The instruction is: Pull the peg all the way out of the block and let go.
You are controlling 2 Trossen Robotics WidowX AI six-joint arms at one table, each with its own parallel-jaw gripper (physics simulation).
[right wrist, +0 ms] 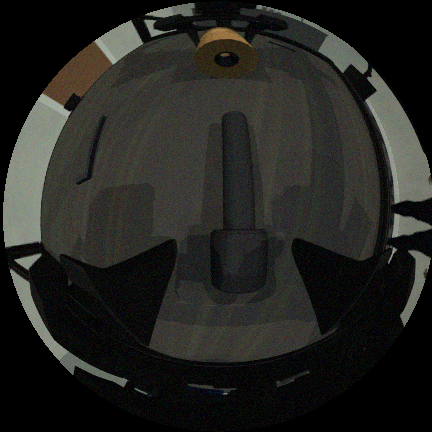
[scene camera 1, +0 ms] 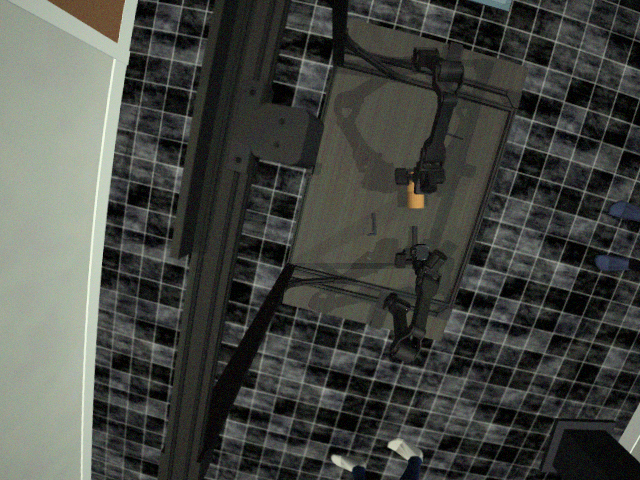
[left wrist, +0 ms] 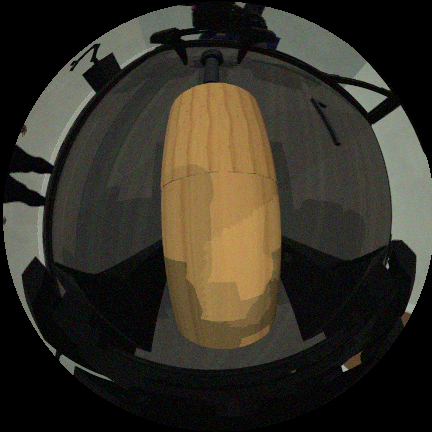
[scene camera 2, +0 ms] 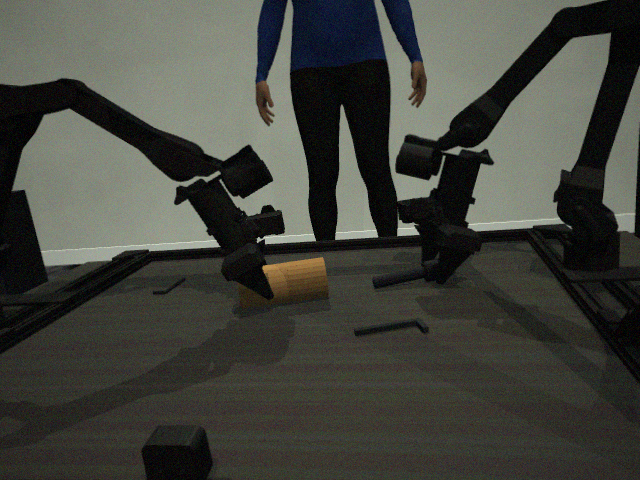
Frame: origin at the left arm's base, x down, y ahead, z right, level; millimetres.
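Seen in the pictures: left gripper, between the fingertips: (scene camera 1: 414, 184) (left wrist: 220, 241) (scene camera 2: 271, 291); right gripper, between the fingertips: (right wrist: 236, 245) (left wrist: 211, 62) (scene camera 2: 431, 275); left arm's base, origin of its link: (scene camera 1: 419, 63); right arm's base, origin of its link: (scene camera 1: 391, 300) (scene camera 2: 592, 269).
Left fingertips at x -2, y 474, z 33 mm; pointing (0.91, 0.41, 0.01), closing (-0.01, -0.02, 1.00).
Observation:
Pixels of each thing's middle, then the offset from my left fingertips to it.
- orange wooden block, middle of its body: (left wrist: 219, 208) (right wrist: 222, 45) (scene camera 2: 282, 282) (scene camera 1: 415, 189) dy +21, dx -12, dz +0 mm
- dark peg, middle of its body: (right wrist: 238, 188) (left wrist: 211, 66) (scene camera 2: 409, 275) (scene camera 1: 414, 241) dy +237, dx +6, dz +2 mm
- dark hex key, middle of its body: (scene camera 2: 390, 330) (right wrist: 88, 147) (left wrist: 329, 120) (scene camera 1: 371, 224) dy +157, dx +17, dz +182 mm
The orange wooden block (scene camera 1: 415, 199) (scene camera 2: 302, 281) (left wrist: 220, 210) (right wrist: 206, 59), a cylinder on its side, is between the fingers of my left gripper (scene camera 1: 413, 178) (scene camera 2: 258, 289) (left wrist: 220, 241), which is shut on it. The hole in its end face shows empty in the right wrist view. The dark peg (scene camera 1: 414, 235) (scene camera 2: 397, 279) (left wrist: 212, 71) (right wrist: 238, 175) is fully outside the block, a gap away, pointing at the hole. My right gripper (scene camera 1: 413, 254) (scene camera 2: 436, 273) (right wrist: 236, 245) is open, with its fingers apart on both sides of the peg's thick end, touching neither side. Whether the peg rests flat on the table is hard to tell.
A dark hex key (scene camera 1: 373, 224) (scene camera 2: 387, 327) (left wrist: 327, 125) (right wrist: 95, 150) lies beside the gap between block and peg. A smaller one (scene camera 1: 454, 136) (scene camera 2: 170, 286) lies beyond the left arm. A dark box-shaped thing (scene camera 2: 176, 452) stands at the lower edge of scene camera 2.

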